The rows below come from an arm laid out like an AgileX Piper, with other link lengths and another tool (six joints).
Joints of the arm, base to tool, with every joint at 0 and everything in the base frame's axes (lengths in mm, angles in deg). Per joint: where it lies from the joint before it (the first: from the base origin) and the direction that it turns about. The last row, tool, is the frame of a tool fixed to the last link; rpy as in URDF.
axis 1: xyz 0 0 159.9 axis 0 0 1
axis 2: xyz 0 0 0 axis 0 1 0
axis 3: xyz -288.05 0 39.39 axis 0 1 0
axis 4: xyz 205.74 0 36.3 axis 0.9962 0 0.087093
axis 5: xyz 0 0 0 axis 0 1 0
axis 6: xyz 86.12 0 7.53 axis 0.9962 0 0.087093
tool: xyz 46.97 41 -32.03 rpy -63.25 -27.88 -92.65
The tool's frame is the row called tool.
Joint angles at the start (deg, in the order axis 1, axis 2, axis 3, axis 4, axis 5, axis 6): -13.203 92.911 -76.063 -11.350 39.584 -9.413
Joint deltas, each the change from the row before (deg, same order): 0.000 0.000 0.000 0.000 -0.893 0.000; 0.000 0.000 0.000 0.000 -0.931 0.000; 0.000 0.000 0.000 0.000 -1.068 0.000; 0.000 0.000 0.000 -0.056 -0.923 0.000
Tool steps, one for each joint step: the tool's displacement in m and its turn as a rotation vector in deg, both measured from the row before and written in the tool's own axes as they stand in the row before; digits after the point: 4 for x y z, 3 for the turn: 0.0012 -0.0013 0.0012 0.709 0.506 -0.195; 0.0013 -0.0013 0.0012 0.740 0.528 -0.204; 0.0015 -0.0015 0.0014 0.848 0.605 -0.234; 0.0013 -0.0012 0.0012 0.713 0.531 -0.253
